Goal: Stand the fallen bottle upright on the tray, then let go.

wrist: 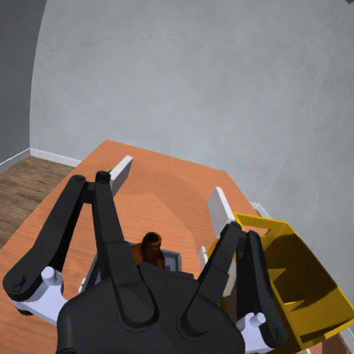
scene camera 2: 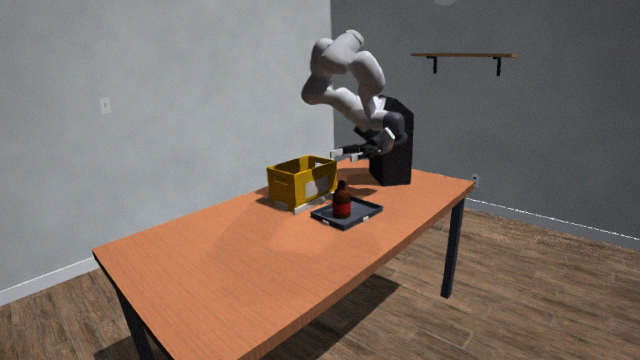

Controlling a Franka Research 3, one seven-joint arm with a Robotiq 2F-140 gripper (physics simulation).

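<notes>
A brown bottle (scene camera 2: 342, 201) (wrist: 152, 250) with a red label stands upright on the dark tray (scene camera 2: 345, 227) (wrist: 173, 256). In the wrist view its neck and shoulder show beyond the gripper's body, which hides its lower part. My gripper (scene camera 2: 343, 155) (wrist: 171, 181) is open, with its pale fingertips wide apart and nothing between them. In the scene view it is above and behind the bottle, towards the robot's base, and apart from it.
A yellow crate (scene camera 2: 300, 191) (wrist: 310, 272) stands beside the tray, on the right in the wrist view. The wooden table (scene camera 2: 225, 270) (wrist: 165, 210) carries both. The black robot base (scene camera 2: 392, 165) stands at the table's far end. A wall shelf (scene camera 2: 465, 55) hangs behind.
</notes>
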